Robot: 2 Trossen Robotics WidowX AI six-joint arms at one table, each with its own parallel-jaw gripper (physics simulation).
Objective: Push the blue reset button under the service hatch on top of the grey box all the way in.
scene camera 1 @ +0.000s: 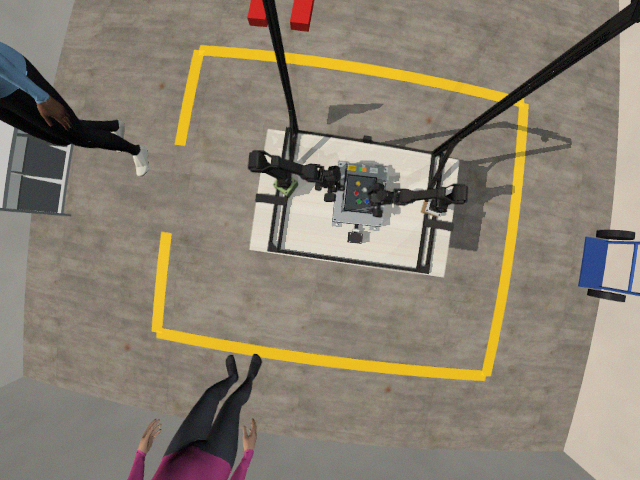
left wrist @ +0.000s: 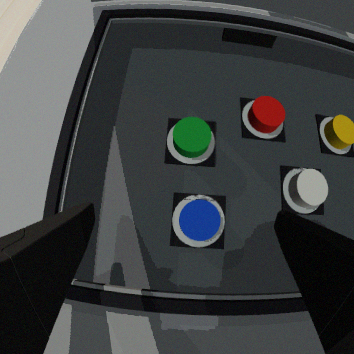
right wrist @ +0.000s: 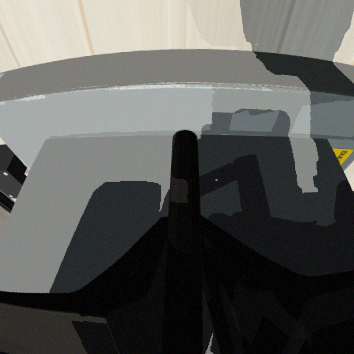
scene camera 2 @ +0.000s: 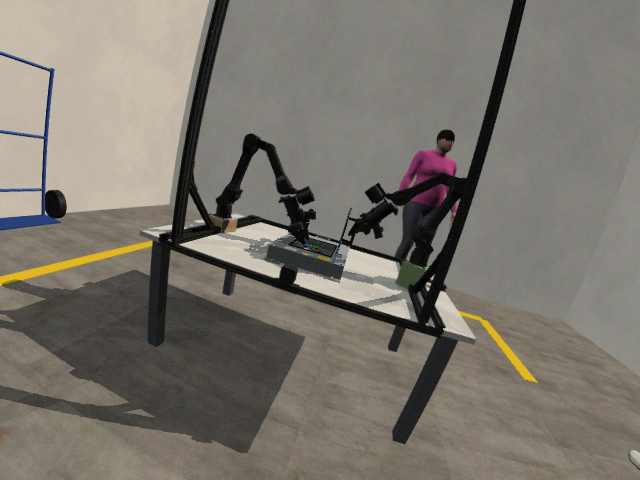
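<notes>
The grey box (scene camera 1: 338,214) (scene camera 2: 305,260) (left wrist: 55,120) lies on the table, its dark hatch (scene camera 2: 346,224) (right wrist: 110,160) standing upright. The blue button (left wrist: 200,220) (scene camera 1: 367,201) sits in the recessed panel among green, red, yellow and white ones. It is seen nearly from straight above, so its height is hard to tell. My left gripper (left wrist: 187,216) (scene camera 2: 305,241) is open and low over the panel, its fingers apart on either side of the blue button in the left wrist view. My right gripper (right wrist: 180,224) (scene camera 2: 352,233) is shut on the hatch's black bar handle (right wrist: 185,165).
The green button (left wrist: 192,137) and white button (left wrist: 312,187) are close to the blue one; the right-hand finger in the left wrist view is near the white one. A raised black rim (left wrist: 200,305) borders the panel. A black frame (scene camera 2: 361,307) surrounds the table (scene camera 2: 206,249).
</notes>
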